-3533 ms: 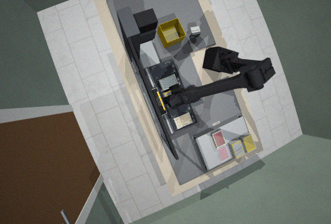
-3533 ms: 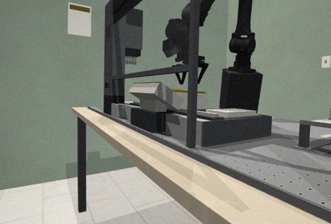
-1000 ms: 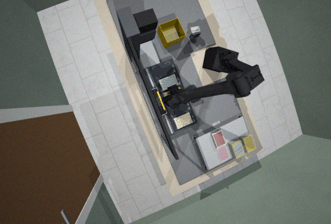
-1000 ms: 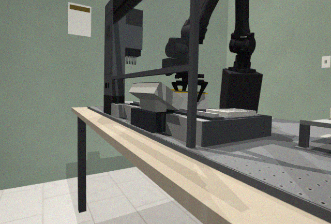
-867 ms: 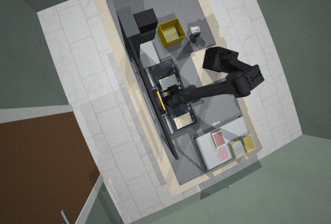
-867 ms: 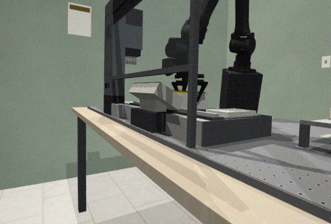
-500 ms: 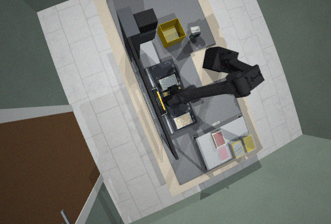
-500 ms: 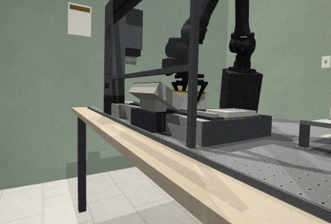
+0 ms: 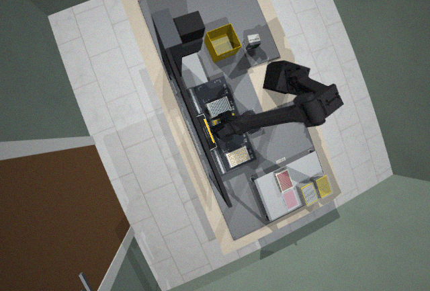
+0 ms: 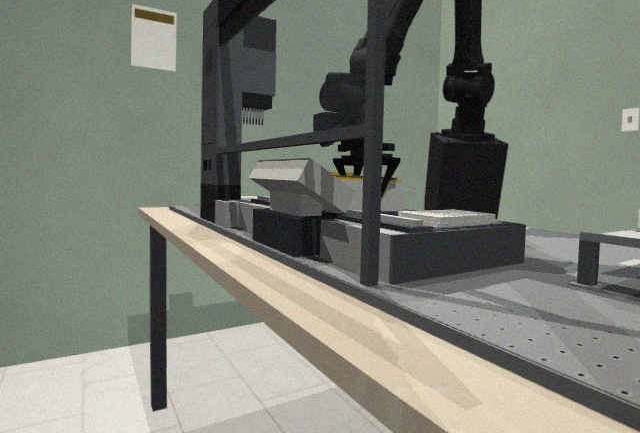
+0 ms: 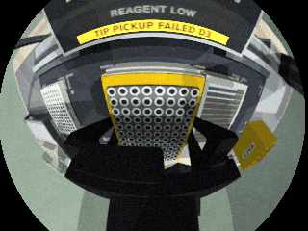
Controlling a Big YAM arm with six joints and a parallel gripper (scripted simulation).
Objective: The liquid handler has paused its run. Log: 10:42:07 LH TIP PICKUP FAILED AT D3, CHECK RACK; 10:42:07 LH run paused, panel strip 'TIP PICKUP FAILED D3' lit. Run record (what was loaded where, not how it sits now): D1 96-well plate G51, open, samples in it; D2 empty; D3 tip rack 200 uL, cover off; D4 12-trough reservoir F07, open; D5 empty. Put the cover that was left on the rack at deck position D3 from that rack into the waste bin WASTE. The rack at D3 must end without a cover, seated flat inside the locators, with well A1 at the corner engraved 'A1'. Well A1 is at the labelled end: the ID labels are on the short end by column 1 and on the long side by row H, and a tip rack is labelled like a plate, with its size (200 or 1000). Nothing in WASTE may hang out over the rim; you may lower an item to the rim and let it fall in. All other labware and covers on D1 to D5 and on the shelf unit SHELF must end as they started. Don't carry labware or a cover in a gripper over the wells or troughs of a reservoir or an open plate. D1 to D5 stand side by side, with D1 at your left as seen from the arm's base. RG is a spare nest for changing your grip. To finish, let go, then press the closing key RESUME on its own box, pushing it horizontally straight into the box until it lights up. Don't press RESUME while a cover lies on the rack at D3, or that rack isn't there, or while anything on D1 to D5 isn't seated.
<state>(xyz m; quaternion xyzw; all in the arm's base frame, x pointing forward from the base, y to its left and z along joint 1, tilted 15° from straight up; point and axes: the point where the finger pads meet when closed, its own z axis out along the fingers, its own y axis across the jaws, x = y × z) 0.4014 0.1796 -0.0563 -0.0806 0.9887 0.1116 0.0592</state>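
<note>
The yellow-framed tip rack lies 1 cm to the right of my hand and 1 cm above it. Round my hand: gantry post (14 cm ahead, 28 cm to the left, 14 cm above); then cream plate (4 cm behind, 20 cm to the left, 3 cm below); then yellow waste bin (9 cm behind, 47 cm to the right, 5 cm below).
</note>
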